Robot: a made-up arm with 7 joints.
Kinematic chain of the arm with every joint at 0, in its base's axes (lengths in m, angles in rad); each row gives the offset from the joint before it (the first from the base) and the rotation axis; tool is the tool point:
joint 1: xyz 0 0 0 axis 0 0.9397 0.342
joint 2: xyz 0 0 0 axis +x
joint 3: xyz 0 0 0 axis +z
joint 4: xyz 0.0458 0 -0.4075 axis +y
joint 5: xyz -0.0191 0 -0.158 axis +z
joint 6: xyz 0 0 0 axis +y
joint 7: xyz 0 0 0 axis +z
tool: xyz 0 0 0
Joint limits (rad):
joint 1: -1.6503..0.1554
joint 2: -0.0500..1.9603
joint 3: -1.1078..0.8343
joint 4: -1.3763..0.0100
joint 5: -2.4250..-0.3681
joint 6: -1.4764..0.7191
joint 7: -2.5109..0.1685
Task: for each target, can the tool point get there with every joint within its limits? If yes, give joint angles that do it. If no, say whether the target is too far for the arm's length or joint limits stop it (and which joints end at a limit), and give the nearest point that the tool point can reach.
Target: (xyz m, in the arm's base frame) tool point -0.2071 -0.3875 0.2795
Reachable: no: joint limits stop it (at a limit: joint 1, joint 2, joint 4) | nearest point 0.3606 -0.3342 0.0758 | short by 0.606 m
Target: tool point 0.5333 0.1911 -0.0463
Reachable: yes | joints -1.2592 0.7444 -0.7632 -0.3549 -1.8863 0.1995 -0.4722
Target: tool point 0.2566 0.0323 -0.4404
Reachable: yes | joints -0.1497 0.1012 -0.0218 -1.2604 -1.3488 -0.3718 -0.6588
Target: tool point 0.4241 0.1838 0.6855
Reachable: no: too far | nearest point 0.3385 0.2144 0.3119 | short by 0.385 m
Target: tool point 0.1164 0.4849 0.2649
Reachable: yes | joints -1.3656 1.7766 -0.1704 -0.5125 -0.7620 -0.4781 -1.8364
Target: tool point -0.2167 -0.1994 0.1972
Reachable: no: joint limits stop it (at a limit: joint 2, joint 3, joint 4) | nearest point -0.1372 0.3685 0.3048 | short by 0.583 m
